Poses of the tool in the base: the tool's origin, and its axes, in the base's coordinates. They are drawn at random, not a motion.
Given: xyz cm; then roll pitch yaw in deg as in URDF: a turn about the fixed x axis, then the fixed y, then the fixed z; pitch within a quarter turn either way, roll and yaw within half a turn.
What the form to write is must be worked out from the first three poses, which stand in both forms.
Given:
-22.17 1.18 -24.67 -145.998 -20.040 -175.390
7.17 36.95 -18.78 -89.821 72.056 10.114
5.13 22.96 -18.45 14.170 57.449 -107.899
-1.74 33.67 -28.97 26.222 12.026 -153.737
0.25 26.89 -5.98 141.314 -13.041 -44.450
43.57 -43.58 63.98 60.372 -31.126 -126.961
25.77 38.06 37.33 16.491 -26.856 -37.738
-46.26 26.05 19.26 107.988 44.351 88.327
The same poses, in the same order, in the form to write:
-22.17 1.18 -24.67 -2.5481 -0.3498 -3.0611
7.17 36.95 -18.78 -1.5677 1.2576 0.1765
5.13 22.96 -18.45 0.2473 1.0027 -1.8832
-1.74 33.67 -28.97 0.4577 0.2099 -2.6832
0.25 26.89 -5.98 2.4664 -0.2276 -0.7758
43.57 -43.58 63.98 1.0537 -0.5433 -2.2159
25.77 38.06 37.33 0.2878 -0.4687 -0.6587
-46.26 26.05 19.26 1.8847 0.7741 1.5416

